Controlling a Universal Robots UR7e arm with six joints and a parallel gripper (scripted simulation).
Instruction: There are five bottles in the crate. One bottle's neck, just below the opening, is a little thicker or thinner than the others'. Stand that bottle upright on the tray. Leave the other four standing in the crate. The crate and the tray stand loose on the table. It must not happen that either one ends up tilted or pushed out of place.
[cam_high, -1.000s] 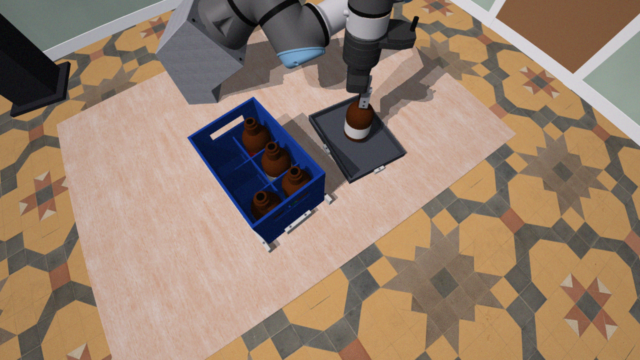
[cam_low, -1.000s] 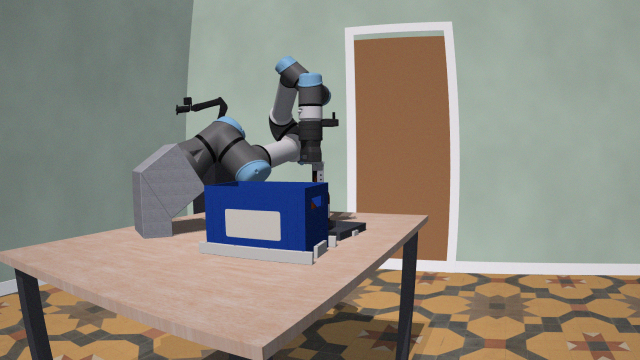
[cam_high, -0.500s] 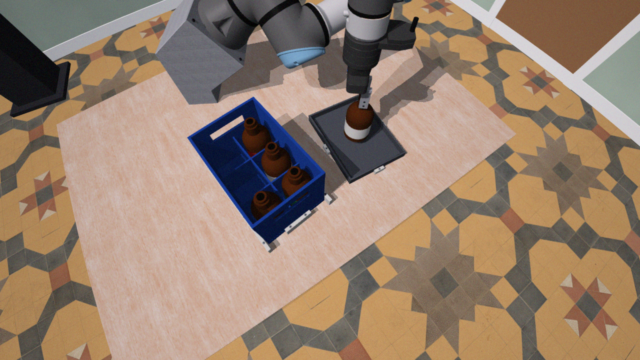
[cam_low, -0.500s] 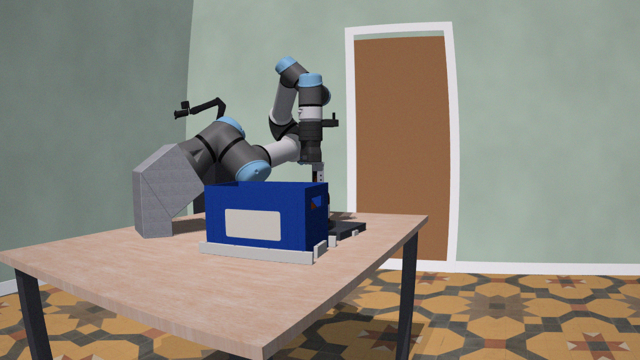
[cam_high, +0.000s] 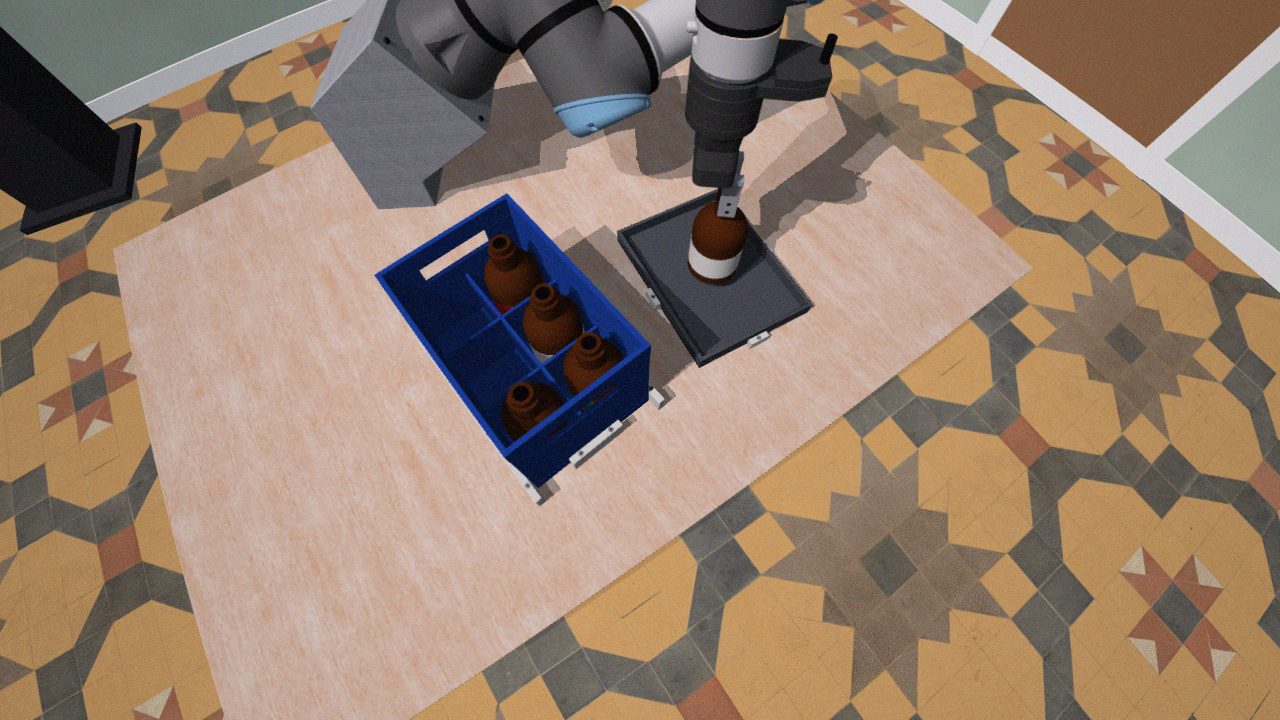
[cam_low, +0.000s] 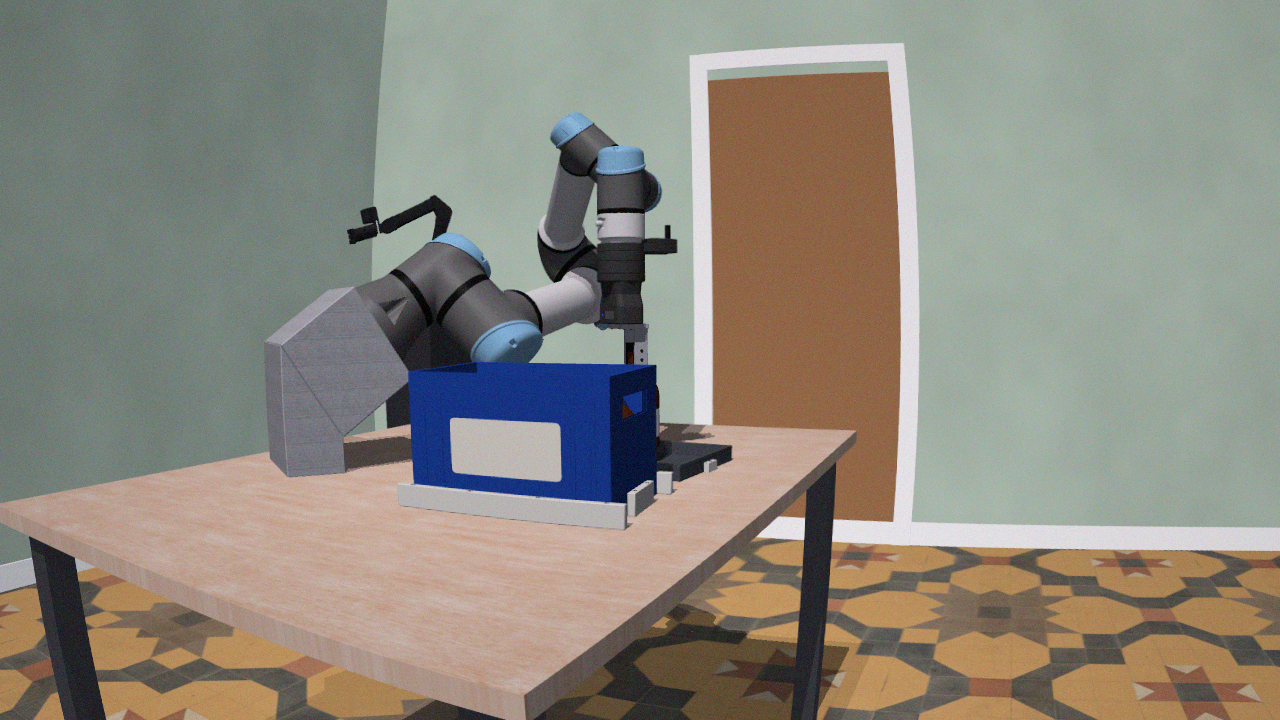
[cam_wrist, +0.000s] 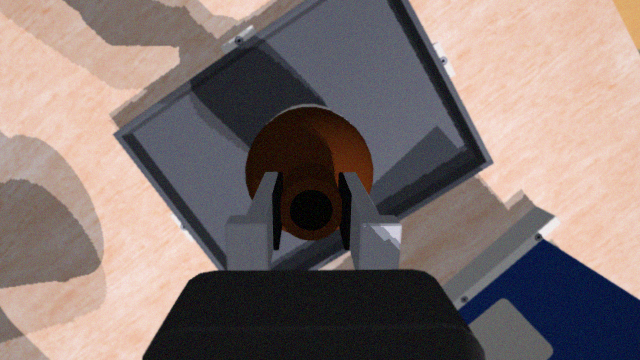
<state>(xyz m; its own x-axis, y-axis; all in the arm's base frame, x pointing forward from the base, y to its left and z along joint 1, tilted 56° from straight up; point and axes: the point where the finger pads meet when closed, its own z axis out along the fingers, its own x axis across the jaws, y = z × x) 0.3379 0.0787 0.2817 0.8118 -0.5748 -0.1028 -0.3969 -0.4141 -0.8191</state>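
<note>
The dark tray lies 160 mm below my hand. Also, from my hand: glass bottle 40 mm behind, 280 mm to the right, 90 mm below; then blue crate 60 mm ahead, 290 mm to the right, 90 mm below.
</note>
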